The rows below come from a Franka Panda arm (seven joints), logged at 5 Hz.
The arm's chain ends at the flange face. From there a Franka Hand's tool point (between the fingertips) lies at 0.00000 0.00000 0.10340 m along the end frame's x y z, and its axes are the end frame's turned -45 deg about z.
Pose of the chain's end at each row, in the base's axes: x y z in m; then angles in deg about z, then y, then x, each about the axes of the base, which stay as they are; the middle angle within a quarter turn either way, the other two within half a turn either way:
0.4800, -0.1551, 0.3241, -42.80, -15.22, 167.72
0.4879, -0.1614, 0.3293, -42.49, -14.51, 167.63
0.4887, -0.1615, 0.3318, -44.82, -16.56, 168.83
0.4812, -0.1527, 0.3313, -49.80, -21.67, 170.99
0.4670, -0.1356, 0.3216, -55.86, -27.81, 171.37
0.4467, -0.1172, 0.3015, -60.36, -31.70, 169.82
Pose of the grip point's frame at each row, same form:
0.4529, -0.1763, 0.2266, -87.80, -15.22, 167.72
0.4620, -0.1828, 0.2315, -87.49, -14.51, 167.63
0.4592, -0.1807, 0.2346, -89.82, -16.56, 168.83
0.4430, -0.1677, 0.2364, -94.80, -21.67, 170.99
0.4188, -0.1493, 0.2312, -100.86, -27.81, 171.37
0.3924, -0.1327, 0.2149, -105.36, -31.70, 169.82

